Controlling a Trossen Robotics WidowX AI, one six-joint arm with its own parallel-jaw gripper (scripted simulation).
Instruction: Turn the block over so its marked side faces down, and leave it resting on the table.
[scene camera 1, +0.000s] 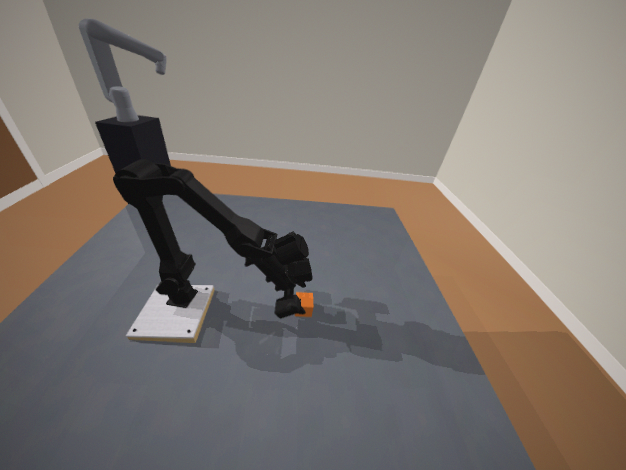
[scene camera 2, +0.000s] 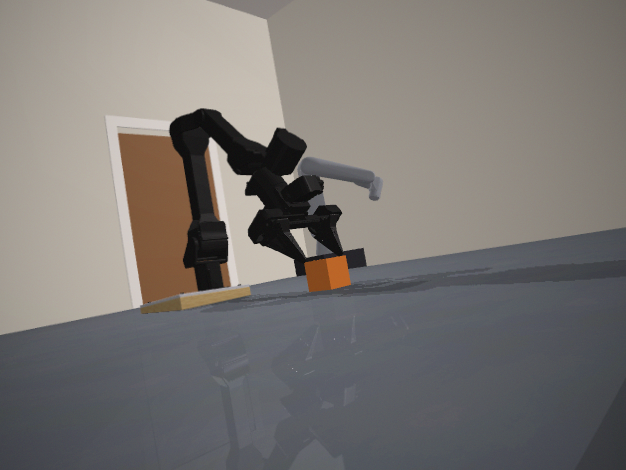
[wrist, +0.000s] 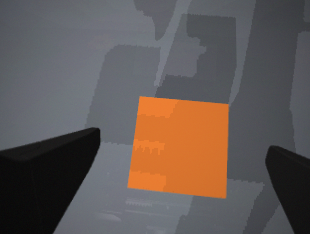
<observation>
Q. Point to my gripper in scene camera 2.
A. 324, 258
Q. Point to an orange block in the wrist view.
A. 180, 146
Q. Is my gripper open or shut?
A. Open.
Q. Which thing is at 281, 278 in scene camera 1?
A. My gripper.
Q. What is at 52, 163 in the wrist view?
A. My gripper.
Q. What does my gripper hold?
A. Nothing.
</observation>
